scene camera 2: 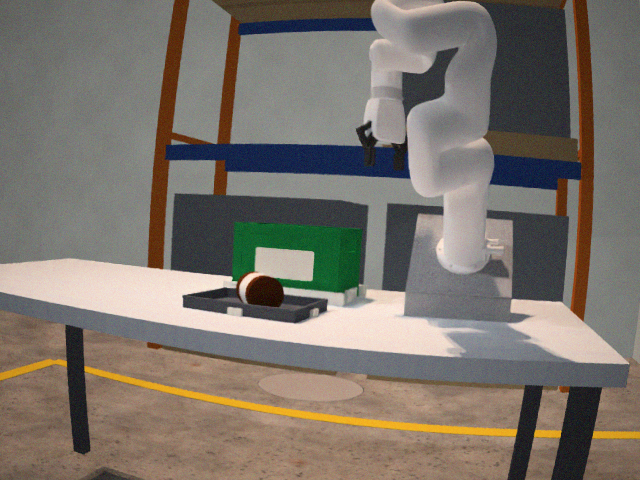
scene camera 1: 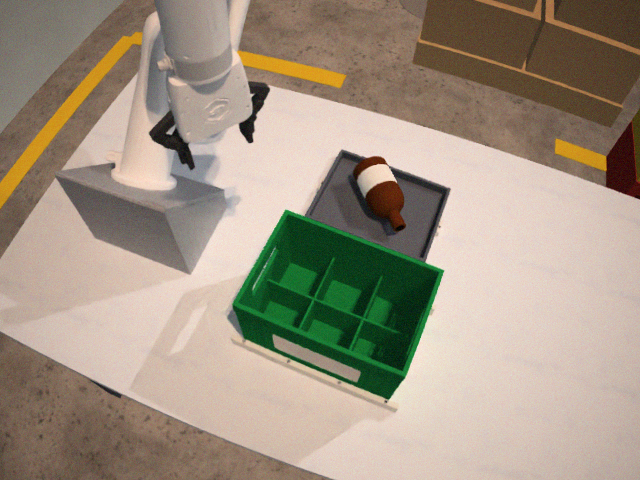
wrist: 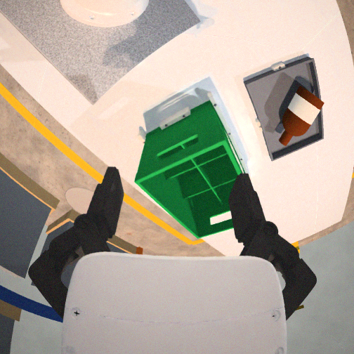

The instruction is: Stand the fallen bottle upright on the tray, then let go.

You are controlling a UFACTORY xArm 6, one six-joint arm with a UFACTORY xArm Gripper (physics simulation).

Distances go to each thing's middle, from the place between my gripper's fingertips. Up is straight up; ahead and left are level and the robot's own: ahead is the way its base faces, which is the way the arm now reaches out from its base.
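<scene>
The brown bottle (scene camera 1: 377,183) is 28 cm below my hand, 22 cm ahead of it and 21 cm to the left of it. As for the pale strip (scene camera 1: 367,396), it is well below my hand, a good way ahead of it and a good way to the right of it.
</scene>
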